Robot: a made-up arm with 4 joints.
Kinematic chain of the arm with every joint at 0, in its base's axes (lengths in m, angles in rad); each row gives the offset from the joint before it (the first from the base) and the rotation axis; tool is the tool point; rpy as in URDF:
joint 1: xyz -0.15 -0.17 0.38 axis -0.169 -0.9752 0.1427
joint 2: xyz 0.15 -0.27 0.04 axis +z
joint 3: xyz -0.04 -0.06 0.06 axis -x
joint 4: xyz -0.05 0 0.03 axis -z
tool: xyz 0.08 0.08 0.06 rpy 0 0 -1.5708
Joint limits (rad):
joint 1: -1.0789..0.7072
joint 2: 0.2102..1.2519
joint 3: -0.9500..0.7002
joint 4: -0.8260..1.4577
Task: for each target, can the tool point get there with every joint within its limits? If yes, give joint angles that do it. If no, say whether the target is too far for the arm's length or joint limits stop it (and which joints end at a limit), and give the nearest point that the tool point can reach.
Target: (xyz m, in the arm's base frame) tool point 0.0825 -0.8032 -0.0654
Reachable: no: too far | nearest point -0.0054 -0.5795 0.1571 | short by 0.328 m
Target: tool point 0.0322 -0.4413 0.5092
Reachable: yes | joints -0.2462 0.8210 0.1571 0.3171
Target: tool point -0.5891 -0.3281 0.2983
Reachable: no: joint limits stop it (at a limit: joint 1, joint 4) | nearest point -0.2002 -0.3910 0.5357 | short by 0.460 m
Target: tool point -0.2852 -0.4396 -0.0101
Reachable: no: joint limits stop it (at a limit: joint 1, joint 3, joint 4) | nearest point 0.0125 -0.5262 0.1278 | short by 0.339 m
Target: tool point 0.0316 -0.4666 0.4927
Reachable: yes | joints -0.4329 0.9083 -0.1443 -0.0603
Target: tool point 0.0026 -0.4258 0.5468
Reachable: yes | joints -0.0365 1.0580 0.2773 0.3581
